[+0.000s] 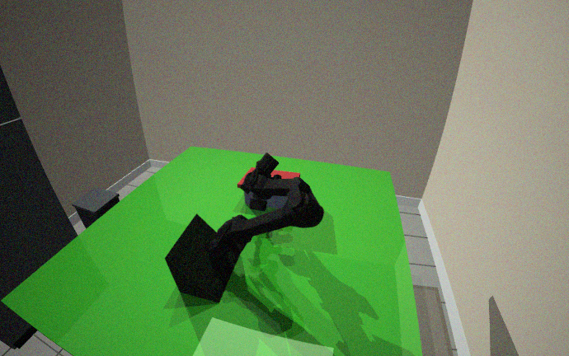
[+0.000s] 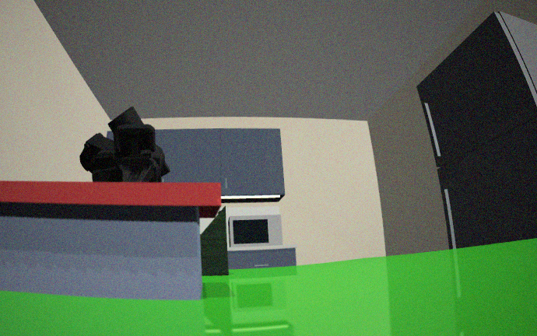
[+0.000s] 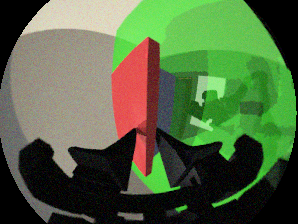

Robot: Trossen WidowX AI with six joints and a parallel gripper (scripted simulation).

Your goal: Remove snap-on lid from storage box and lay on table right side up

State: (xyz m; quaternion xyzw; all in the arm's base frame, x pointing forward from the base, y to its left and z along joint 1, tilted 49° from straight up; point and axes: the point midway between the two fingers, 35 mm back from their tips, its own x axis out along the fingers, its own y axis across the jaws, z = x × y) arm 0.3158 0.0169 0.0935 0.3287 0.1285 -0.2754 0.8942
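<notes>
The red lid is 80 mm ahead of my gripper tip and 10 mm to the left of it. The rest, counted from my gripper tip: blue-grey storage box 80 mm ahead, 10 mm to the left, 50 mm below.
</notes>
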